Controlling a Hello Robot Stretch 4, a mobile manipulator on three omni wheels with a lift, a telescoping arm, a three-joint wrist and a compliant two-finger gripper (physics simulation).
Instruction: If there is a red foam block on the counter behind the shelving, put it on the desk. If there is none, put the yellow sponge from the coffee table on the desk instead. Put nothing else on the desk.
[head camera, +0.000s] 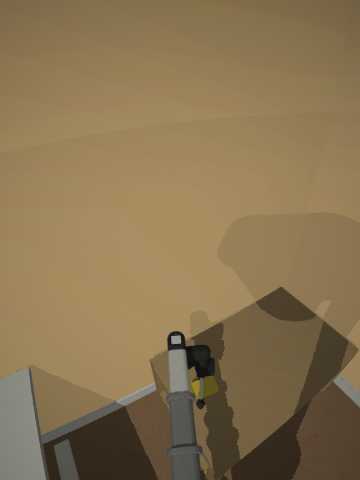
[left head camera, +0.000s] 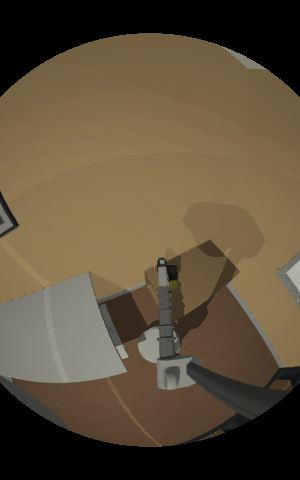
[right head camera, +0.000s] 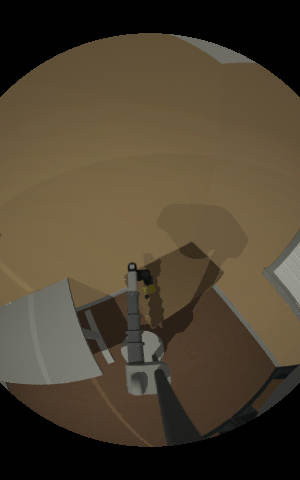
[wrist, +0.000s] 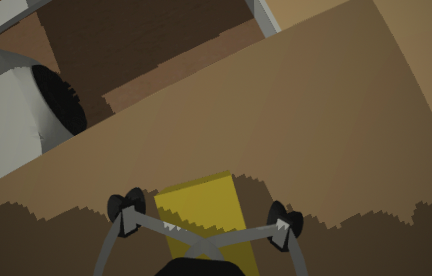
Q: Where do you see the gripper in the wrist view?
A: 204, 210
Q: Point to a grey desk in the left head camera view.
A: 60, 335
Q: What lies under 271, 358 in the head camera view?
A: A brown coffee table.
